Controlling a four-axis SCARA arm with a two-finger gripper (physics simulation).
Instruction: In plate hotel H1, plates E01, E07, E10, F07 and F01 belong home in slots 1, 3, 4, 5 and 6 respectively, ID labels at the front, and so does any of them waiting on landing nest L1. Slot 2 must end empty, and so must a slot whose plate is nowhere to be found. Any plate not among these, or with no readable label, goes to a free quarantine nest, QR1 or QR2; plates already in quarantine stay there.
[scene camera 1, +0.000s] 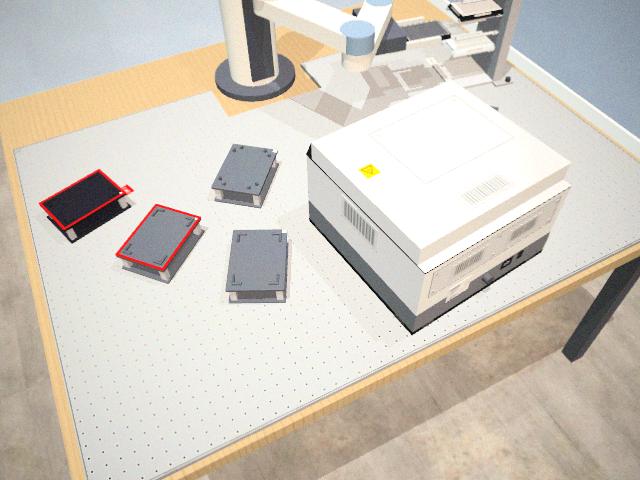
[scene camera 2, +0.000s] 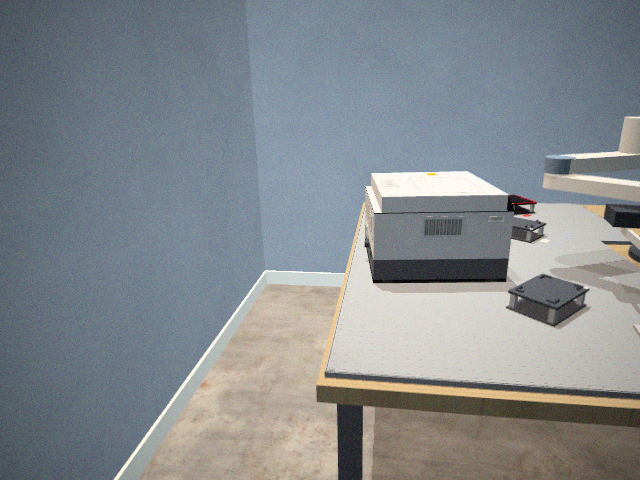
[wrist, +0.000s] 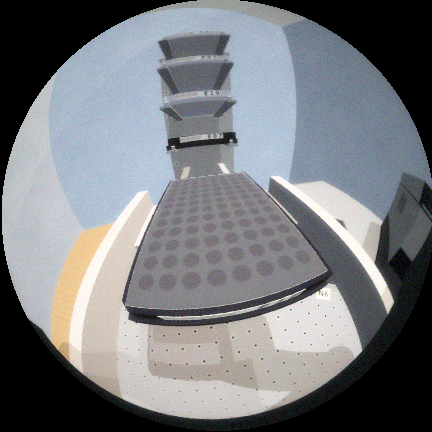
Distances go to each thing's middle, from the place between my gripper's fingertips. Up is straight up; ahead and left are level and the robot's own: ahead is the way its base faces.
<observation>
I see my gripper 20 mm to the left of the black-edged plate (wrist: 217, 248). Also, from my hand: plate E07 (wrist: 199, 139): 20 mm ahead, 130 mm to the left, 40 mm above; landing nest L1 (scene camera 1: 258, 257): 430 mm ahead, 720 mm to the right, 130 mm below; nest N6 (scene camera 2: 537, 290): 240 mm ahead, 30 mm to the right, 130 mm below.
</observation>
